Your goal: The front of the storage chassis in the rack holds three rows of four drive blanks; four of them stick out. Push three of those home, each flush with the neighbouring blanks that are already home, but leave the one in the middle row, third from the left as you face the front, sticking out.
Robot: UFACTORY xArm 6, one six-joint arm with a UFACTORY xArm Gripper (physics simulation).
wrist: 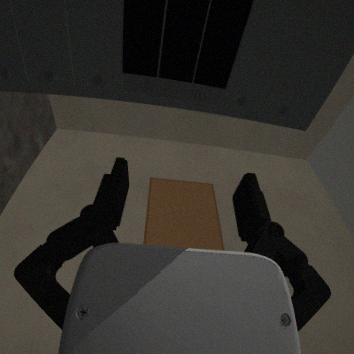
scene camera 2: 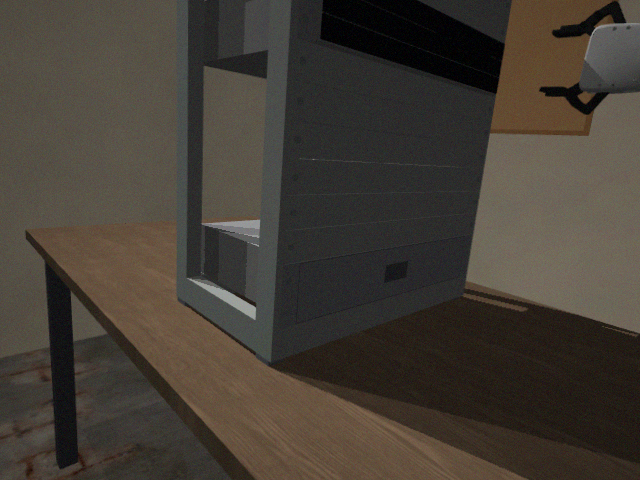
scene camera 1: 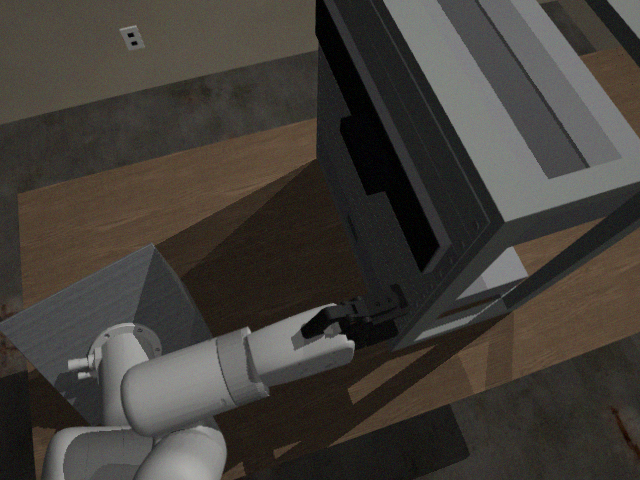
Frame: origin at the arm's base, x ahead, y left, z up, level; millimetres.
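Seen in the pictures: gripper, fingertip midpoint: (wrist: 184, 177) (scene camera 2: 548, 62) (scene camera 1: 398, 310); arm's base at its link origin: (scene camera 1: 125, 352).
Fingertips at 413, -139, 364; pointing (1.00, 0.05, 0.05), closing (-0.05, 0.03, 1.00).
Pixels of each thing's top centre, then the offset from my fingertips to it, as dx, dy, dz. "*": a spot on its surface instead. Level surfaces: height alone.
- black block at a spot on its surface: (scene camera 1: 369, 155) * +35, +201, -1
- pale top at a spot on its surface: (scene camera 1: 480, 129) * +98, +113, +140
- wooden table at its surface level: dz -468
The storage chassis front (scene camera 1: 405, 217) (scene camera 2: 413, 46) (wrist: 180, 40) is a near-black band high in the rack. In the wrist view two thin pale lines divide it lengthwise. In scene camera 1 a black block (scene camera 1: 369, 155) stands out from the band, past its middle toward the near end; it looks like a drive blank. The other blanks are too dark to tell apart, and whether they stick out cannot be told. My gripper (scene camera 1: 399, 312) (scene camera 2: 549, 60) (wrist: 184, 177) is open and empty, near the right end of the rack front. In the wrist view its fingertips are apart from the chassis face.
The rack has a pale top (scene camera 1: 480, 129) and a front post (scene camera 2: 275, 155). Grey panels (scene camera 2: 387, 129) cover its front below the chassis. It stands on the wooden table (scene camera 1: 103, 217) (scene camera 2: 155, 361). A grey pedestal (scene camera 1: 93, 294) is by the arm's base. An orange-brown board (scene camera 2: 532, 118) (wrist: 182, 210) is on the wall.
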